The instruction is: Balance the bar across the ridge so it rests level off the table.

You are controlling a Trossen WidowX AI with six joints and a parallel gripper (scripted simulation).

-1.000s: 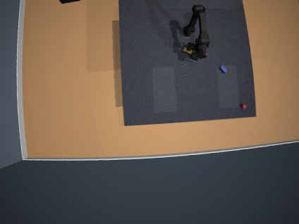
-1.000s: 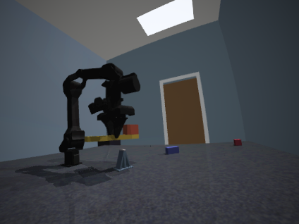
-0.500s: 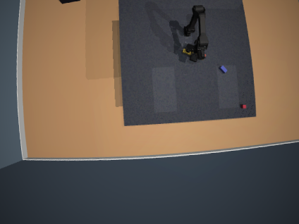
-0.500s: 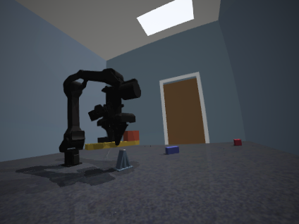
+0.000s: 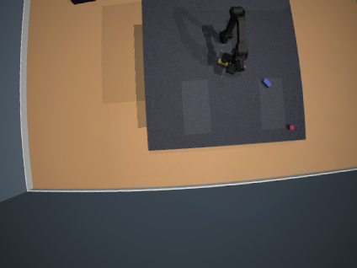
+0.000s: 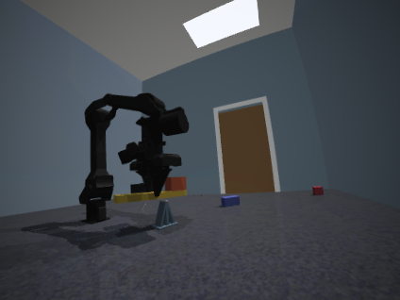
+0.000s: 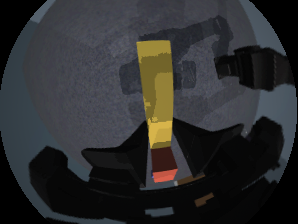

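Right now my gripper tip is 50 mm above the grey-blue ridge, 30 mm to the right of it and 10 mm short of it. Also, from my gripper tip: small blue block 310 mm to the left, 130 mm ahead, 70 mm below; then small red cube 490 mm to the left, 490 mm ahead, 70 mm below.
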